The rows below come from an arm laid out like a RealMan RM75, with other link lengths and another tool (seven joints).
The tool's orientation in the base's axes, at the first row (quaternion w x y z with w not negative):
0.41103 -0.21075 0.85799 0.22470
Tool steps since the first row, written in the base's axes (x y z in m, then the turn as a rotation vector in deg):
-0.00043 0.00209 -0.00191 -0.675 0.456 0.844
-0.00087 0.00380 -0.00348 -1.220 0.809 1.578
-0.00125 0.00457 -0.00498 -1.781 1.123 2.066
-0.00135 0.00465 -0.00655 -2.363 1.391 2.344
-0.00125 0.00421 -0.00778 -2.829 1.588 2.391
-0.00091 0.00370 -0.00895 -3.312 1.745 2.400
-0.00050 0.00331 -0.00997 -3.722 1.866 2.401
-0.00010 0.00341 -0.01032 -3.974 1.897 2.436
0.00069 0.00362 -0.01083 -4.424 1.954 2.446
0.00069 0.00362 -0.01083 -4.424 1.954 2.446
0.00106 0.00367 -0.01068 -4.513 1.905 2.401
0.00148 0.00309 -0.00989 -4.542 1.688 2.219
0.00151 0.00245 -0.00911 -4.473 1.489 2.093
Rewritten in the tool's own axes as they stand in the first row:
0.00140 0.00152 0.00198 -0.369 0.917 -0.631
0.00261 0.00282 0.00355 -0.706 1.657 -1.178
0.00389 0.00333 0.00459 -0.831 2.322 -1.619
0.00519 0.00311 0.00545 -0.767 2.916 -1.981
0.00620 0.00244 0.00595 -0.572 3.340 -2.182
0.00703 0.00159 0.00653 -0.330 3.733 -2.394
0.00768 0.00084 0.00714 -0.117 4.055 -2.577
0.00771 0.00063 0.00764 -0.006 4.225 -2.733
0.00763 0.00026 0.00852 0.234 4.520 -2.982
0.00763 0.00026 0.00852 0.234 4.520 -2.982
0.00729 0.00013 0.00869 0.329 4.519 -3.038
0.00652 -0.00041 0.00818 0.530 4.320 -3.075
0.00599 -0.00077 0.00740 0.626 4.095 -3.074

